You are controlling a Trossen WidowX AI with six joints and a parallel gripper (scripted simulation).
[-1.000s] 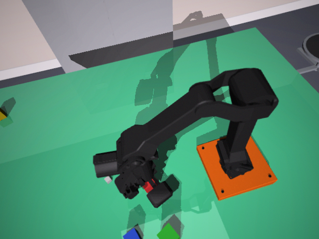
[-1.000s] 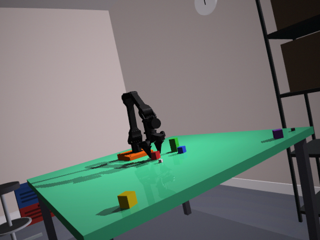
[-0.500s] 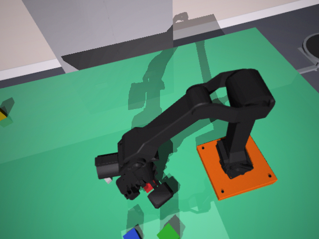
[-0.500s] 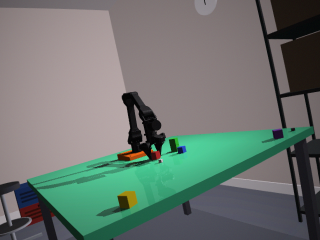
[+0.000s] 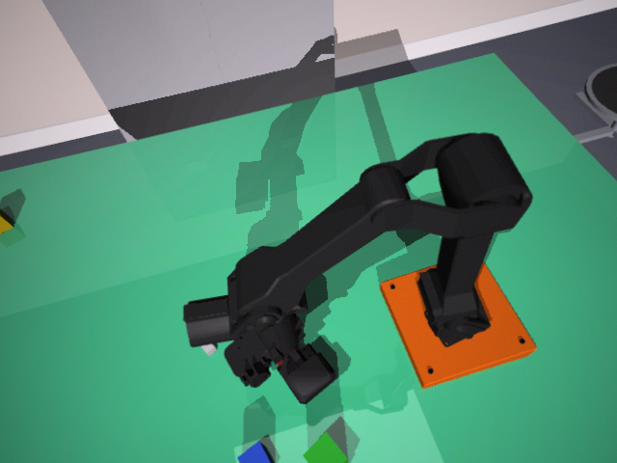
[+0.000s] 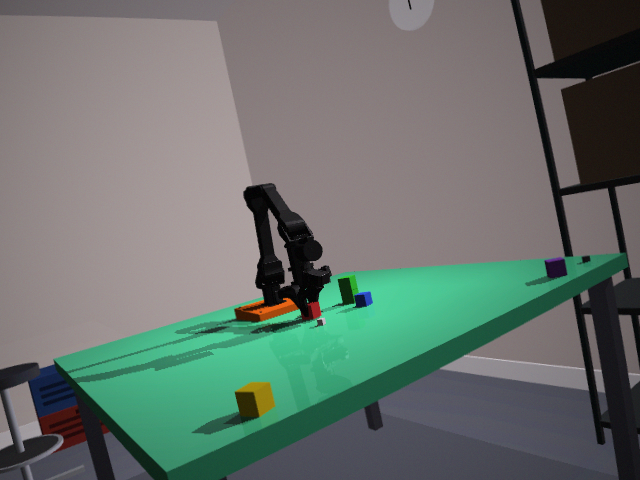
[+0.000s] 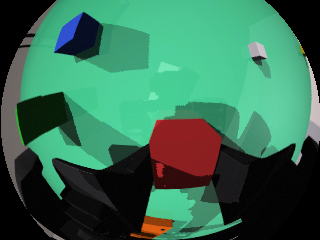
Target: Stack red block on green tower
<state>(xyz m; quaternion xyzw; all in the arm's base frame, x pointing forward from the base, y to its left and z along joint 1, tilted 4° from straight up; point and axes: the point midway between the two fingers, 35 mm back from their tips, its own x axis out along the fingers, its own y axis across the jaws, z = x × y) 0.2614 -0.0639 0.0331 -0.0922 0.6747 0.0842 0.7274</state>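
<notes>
Right now my gripper tip is 9 cm short of the blue block, 13 cm to the right of it and 1 cm below it. Round my gripper tip: red block: 1 cm above; purple block: 56 cm ahead, 37 cm to the left, 1 cm above; tiny white cube: 12 cm ahead, 7 cm to the right.
</notes>
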